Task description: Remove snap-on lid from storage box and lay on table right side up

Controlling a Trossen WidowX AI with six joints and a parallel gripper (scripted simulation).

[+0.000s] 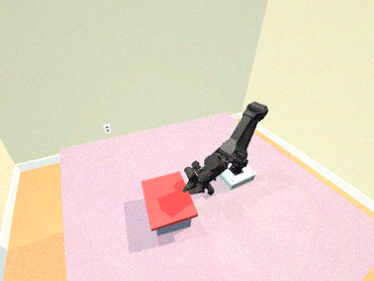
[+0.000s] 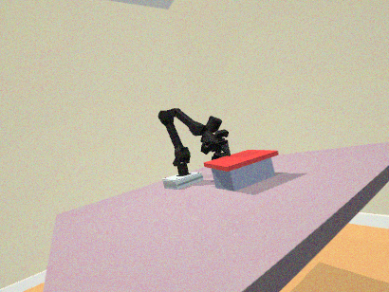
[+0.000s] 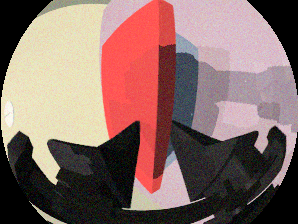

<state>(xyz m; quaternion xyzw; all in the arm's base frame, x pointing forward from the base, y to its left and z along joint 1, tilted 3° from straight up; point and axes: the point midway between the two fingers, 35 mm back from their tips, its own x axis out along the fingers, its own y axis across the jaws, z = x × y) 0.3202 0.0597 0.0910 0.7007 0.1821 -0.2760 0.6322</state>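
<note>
Right now the red lid is 80 mm ahead of my gripper tip and 10 mm to the right of it. Also, from my gripper tip: grey-blue storage box 70 mm ahead, 10 mm to the right, 50 mm below.
</note>
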